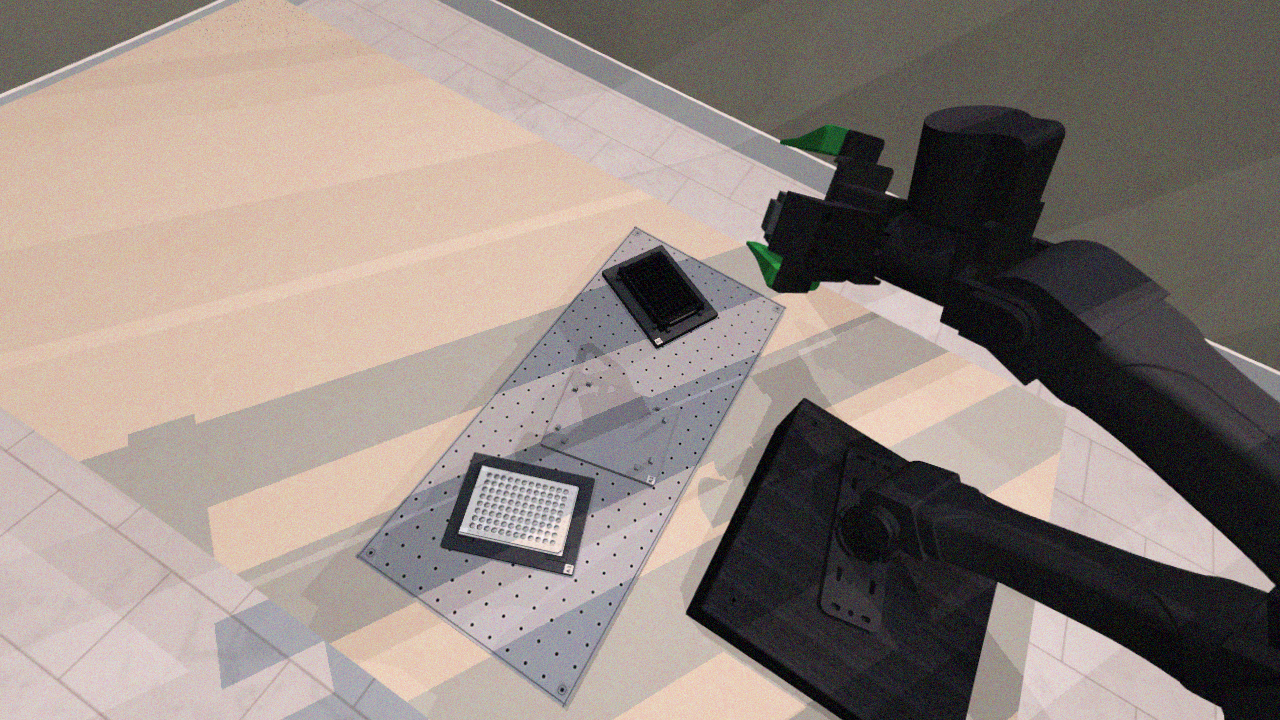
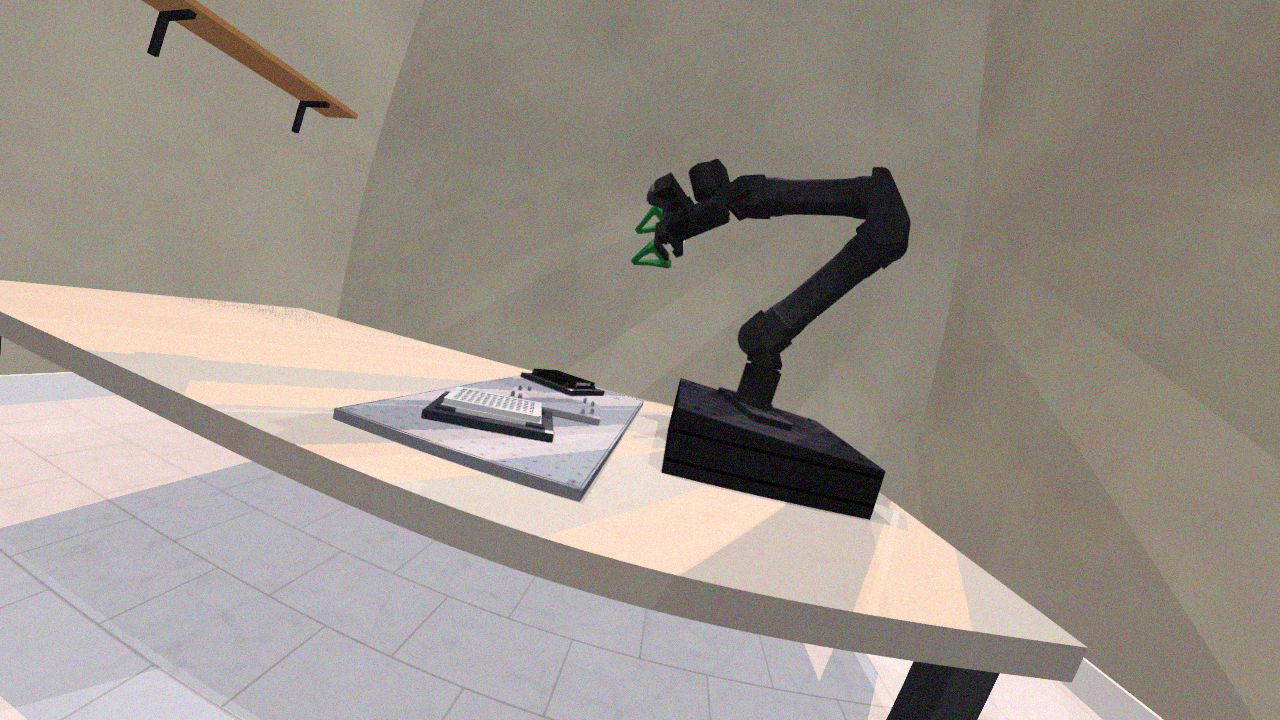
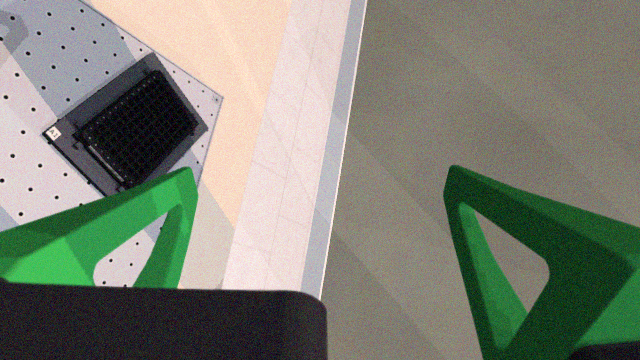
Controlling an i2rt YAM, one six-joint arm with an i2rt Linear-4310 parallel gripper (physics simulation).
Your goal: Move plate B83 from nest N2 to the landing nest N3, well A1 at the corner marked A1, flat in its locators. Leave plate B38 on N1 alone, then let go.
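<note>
A white 96-well plate (image 1: 521, 508) (image 2: 492, 404) lies in a dark nest (image 1: 582, 512). A black plate (image 1: 660, 286) (image 3: 142, 125) lies in another dark nest (image 3: 75, 155) at the board's far end; that nest's corner tag (image 3: 53, 132) reads A1. Between them is a clear grey nest (image 1: 613, 449) with small locator posts and no plate on it. Plate and nest numbers cannot be read, so I cannot tell which plate is B83. My gripper (image 1: 768, 192) (image 2: 635, 246) (image 3: 320, 180) is open and empty, high above the board and off to the side of the black plate.
The nests stand on a perforated board (image 1: 528, 640) (image 2: 572, 479) on the wooden table (image 1: 295, 223). The arm's black base block (image 1: 760, 573) (image 2: 760, 465) stands beside the board. A wooden shelf (image 2: 259, 60) is on the wall.
</note>
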